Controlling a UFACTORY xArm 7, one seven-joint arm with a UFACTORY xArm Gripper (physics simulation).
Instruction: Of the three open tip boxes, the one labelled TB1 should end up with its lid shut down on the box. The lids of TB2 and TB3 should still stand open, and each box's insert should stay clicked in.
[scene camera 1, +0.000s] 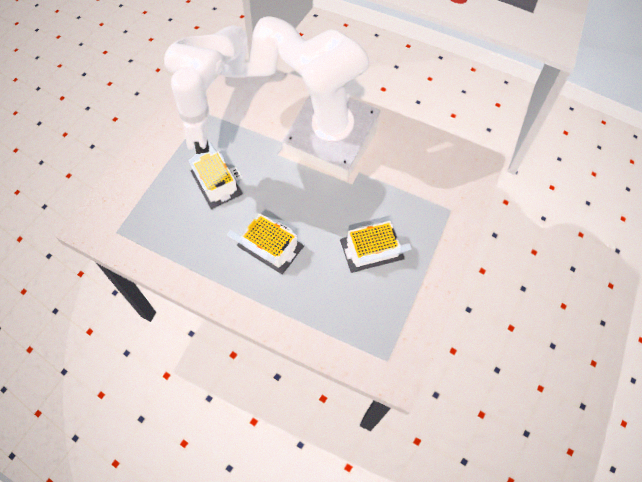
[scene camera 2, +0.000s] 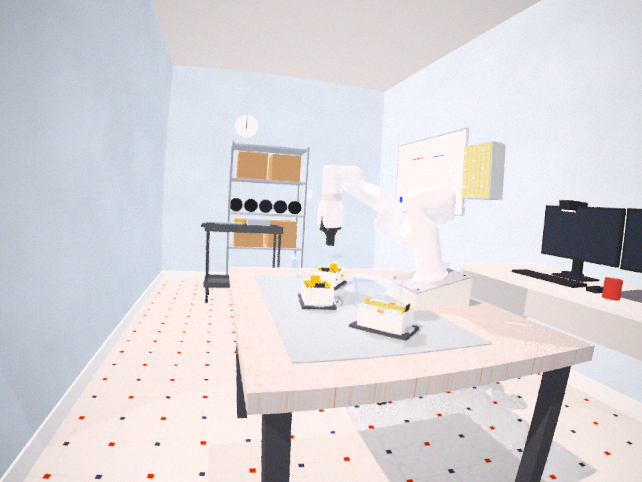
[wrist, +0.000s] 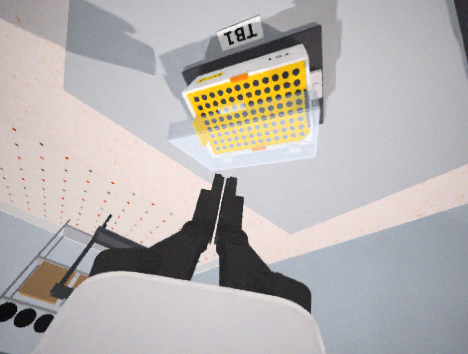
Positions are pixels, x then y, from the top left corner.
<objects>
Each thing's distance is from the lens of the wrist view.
gripper (wrist: 223, 188): 14 cm
grey mat (wrist: 387, 79): 28 cm
TB1 box (wrist: 306, 45): 24 cm
The marked spots on the TB1 box and the grey mat are 10 cm apart.
</objects>
